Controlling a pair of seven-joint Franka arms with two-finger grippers.
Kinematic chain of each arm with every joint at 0, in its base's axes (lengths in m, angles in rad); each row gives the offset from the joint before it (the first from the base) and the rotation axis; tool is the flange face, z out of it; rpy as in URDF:
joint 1: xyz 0 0 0.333 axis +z
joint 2: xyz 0 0 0 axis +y
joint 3: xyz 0 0 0.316 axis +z
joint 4: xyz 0.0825 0 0 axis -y
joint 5: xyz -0.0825 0 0.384 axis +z
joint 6: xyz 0 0 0 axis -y
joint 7: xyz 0.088 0 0 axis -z
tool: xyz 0 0 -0.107 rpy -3.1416 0 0
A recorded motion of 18 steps. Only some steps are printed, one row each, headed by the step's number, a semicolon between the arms.
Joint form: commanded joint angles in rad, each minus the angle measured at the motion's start. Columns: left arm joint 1, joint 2, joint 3, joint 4, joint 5, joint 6, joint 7; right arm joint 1, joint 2, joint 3, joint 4, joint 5, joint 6, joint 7.
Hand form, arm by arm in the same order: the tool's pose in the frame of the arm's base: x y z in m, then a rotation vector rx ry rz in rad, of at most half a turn. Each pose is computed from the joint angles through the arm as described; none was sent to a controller.
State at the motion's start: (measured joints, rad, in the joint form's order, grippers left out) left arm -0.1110 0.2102 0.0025 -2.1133 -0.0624 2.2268 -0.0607; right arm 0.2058 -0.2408 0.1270 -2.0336 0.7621 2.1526 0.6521
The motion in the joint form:
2: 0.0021 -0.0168 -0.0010 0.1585 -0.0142 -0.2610 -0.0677; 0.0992 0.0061 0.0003 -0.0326 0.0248 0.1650 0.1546
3: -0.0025 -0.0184 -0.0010 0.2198 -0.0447 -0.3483 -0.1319; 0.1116 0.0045 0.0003 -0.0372 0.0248 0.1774 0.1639
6: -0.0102 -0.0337 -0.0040 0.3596 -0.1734 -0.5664 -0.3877; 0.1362 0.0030 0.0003 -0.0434 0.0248 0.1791 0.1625
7: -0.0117 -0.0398 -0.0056 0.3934 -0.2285 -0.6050 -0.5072; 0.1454 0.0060 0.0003 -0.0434 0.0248 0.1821 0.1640
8: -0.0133 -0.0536 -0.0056 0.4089 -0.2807 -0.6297 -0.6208; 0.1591 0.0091 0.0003 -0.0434 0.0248 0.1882 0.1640
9: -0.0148 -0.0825 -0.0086 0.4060 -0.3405 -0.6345 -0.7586; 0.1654 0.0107 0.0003 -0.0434 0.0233 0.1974 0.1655
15: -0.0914 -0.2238 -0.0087 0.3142 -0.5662 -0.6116 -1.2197; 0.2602 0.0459 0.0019 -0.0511 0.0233 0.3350 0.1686
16: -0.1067 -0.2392 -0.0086 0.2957 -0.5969 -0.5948 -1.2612; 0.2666 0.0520 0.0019 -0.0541 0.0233 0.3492 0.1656
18: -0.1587 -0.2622 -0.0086 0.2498 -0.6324 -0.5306 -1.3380; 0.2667 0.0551 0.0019 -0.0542 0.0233 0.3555 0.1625
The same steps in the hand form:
2: 0.5719 -0.0667 0.3657 3.0810 0.0878 -0.2921; 0.4722 0.2389 0.5906 -2.1610 0.8838 0.0100
3: 0.5759 -0.0729 0.3879 3.0518 0.1889 -0.3364; 0.4695 0.2435 0.5902 -2.1573 0.8857 0.0098
6: 0.5752 -0.0941 0.4478 2.9044 0.5569 -0.4822; 0.4628 0.2545 0.5879 -2.1705 0.8610 0.0230
7: 0.5749 -0.1022 0.4657 2.8284 0.7170 -0.5148; 0.4614 0.2588 0.5866 -2.1736 0.8553 0.0278
8: 0.5719 -0.1087 0.4810 2.7487 0.8641 -0.5473; 0.4590 0.2650 0.5855 -2.1776 0.8439 0.0309
9: 0.5658 -0.1165 0.4984 2.6443 1.0347 -0.5729; 0.4585 0.2674 0.5855 -2.1766 0.8416 0.0254
15: 0.5194 -0.1719 0.5477 2.2562 1.4718 -0.7589; 0.4491 0.3055 0.5758 -2.1595 0.8023 -0.0334
16: 0.5136 -0.1807 0.5502 2.2100 1.5014 -0.7829; 0.4493 0.3080 0.5723 -2.1604 0.8010 -0.0395
18: 0.5020 -0.2054 0.5464 2.1478 1.5574 -0.8032; 0.4504 0.3080 0.5712 -2.1599 0.8011 -0.0451

